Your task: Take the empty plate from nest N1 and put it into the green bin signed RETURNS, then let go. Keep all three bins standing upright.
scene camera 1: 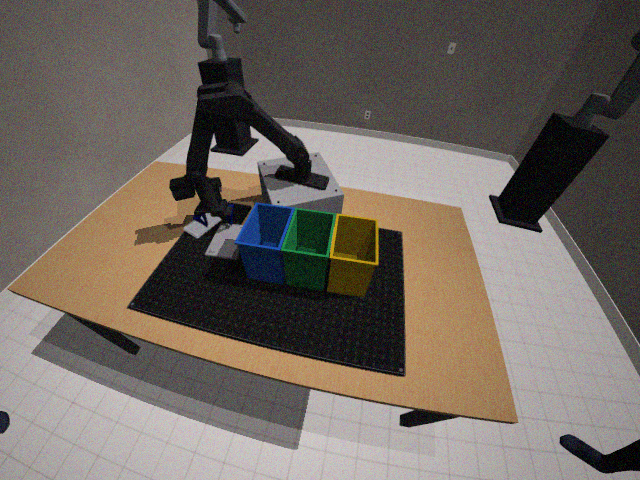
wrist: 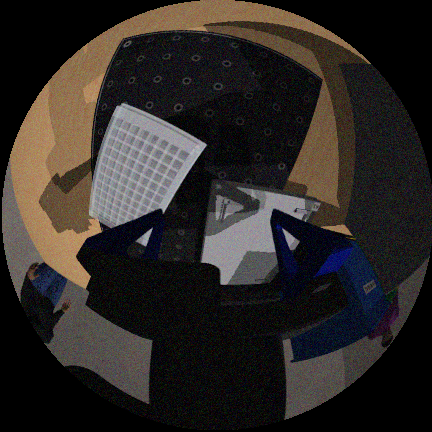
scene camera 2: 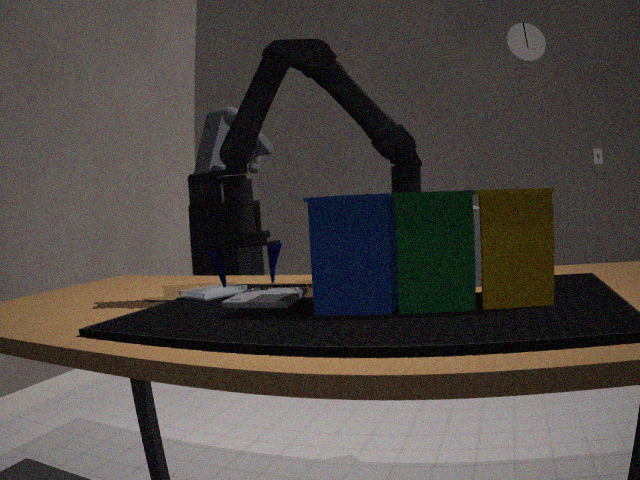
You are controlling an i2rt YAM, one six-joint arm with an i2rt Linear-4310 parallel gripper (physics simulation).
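Observation:
A white plate with a grid of wells lies skewed on the mat, beside a flat pale-grey nest. The nest has a small label at one corner, and no plate shows seated in it. My gripper is open, with nothing between its blue fingers. It hangs low over the nest and plate; one fingertip is near the plate's edge, the other over the nest. The green bin stands upright between the other two bins; its sign cannot be read.
The blue bin stands close beside the nest, between it and the green bin. The yellow bin stands on the far side. All are upright on the black mat. The grey base box is behind them.

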